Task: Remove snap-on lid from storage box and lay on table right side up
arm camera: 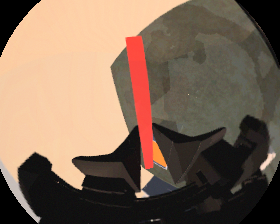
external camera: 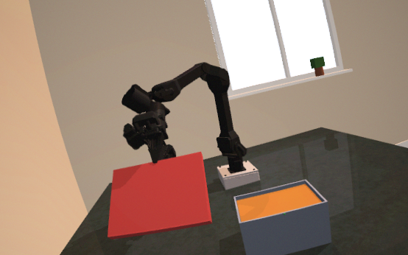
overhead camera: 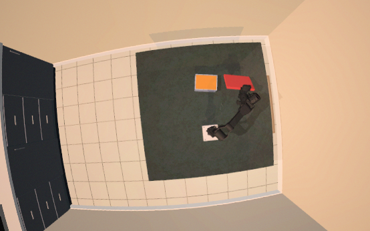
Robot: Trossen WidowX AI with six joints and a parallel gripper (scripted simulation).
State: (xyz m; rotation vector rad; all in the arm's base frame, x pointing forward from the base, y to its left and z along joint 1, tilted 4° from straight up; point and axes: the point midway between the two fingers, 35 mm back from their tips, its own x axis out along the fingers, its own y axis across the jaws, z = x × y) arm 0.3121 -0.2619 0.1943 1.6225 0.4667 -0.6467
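The red lid is 60 mm ahead of my gripper tip, 50 mm below it and 10 mm to the right of it. From my gripper tip the other things lie so: grey storage box 260 mm to the left, 180 mm below, 100 mm ahead.
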